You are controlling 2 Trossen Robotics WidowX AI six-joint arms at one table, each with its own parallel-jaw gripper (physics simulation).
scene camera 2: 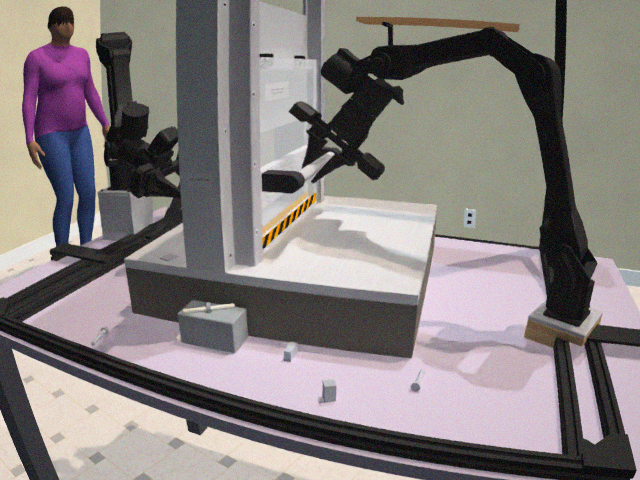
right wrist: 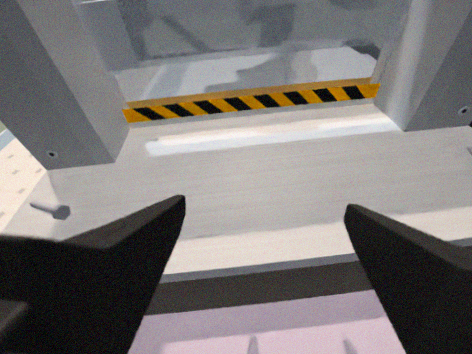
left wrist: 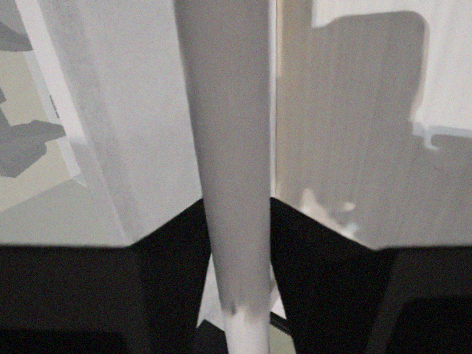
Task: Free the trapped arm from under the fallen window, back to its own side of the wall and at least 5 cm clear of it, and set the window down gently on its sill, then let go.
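Pixels of known places: left gripper, between the fingertips: [right wrist: 249, 18]; right gripper, between the fingertips: [right wrist: 264, 207]; left arm's base, origin of its link: [scene camera 2: 567, 313]; right arm's base, origin of its link: [scene camera 2: 124, 187].
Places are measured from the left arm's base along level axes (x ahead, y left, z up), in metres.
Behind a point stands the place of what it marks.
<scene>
The window [scene camera 2: 286, 116] {z 0.261, x 0.473, y 0.164 m} [right wrist: 225, 32] {z 0.152, x 0.513, y 0.136 m} is a clear pane upright between two grey posts. Its black-and-yellow lower edge [scene camera 2: 289, 220] {z 0.076, x 0.474, y 0.158 m} [right wrist: 267, 100] {z 0.076, x 0.491, y 0.173 m} is low, at or very close to the pale sill [right wrist: 280, 180]; whether they touch is hard to tell. My left gripper [scene camera 2: 309, 173] {z 0.152, x 0.454, y 0.135 m} [left wrist: 238, 207] {z 0.152, x 0.454, y 0.135 m} is shut on the window's round grey handle bar [left wrist: 230, 125] {z 0.179, x 0.462, y 0.084 m}, which has a black end [scene camera 2: 281, 181] {z 0.175, x 0.385, y 0.248 m}. My right gripper [right wrist: 264, 207] {z 0.114, x 0.668, y 0.236 m} is open and empty, on the other side of the window. No finger shows under the lower edge. In the scene view the post hides the right fingertips.
Tall posts [scene camera 2: 201, 129] [right wrist: 65, 90] flank the window on a thick slab [scene camera 2: 273, 307]. A grey box [scene camera 2: 212, 328] stands against the slab's front side. Small blocks [scene camera 2: 328, 390] {z -0.020, x 0.161, y 0.368 m} [scene camera 2: 290, 352] {z -0.024, x 0.264, y 0.339 m} and bolts [scene camera 2: 417, 381] {z -0.030, x 0.103, y 0.266 m} [scene camera 2: 99, 335] {z -0.031, x 0.493, y 0.535 m} lie on the table. A person [scene camera 2: 62, 93] stands behind at the left.
</scene>
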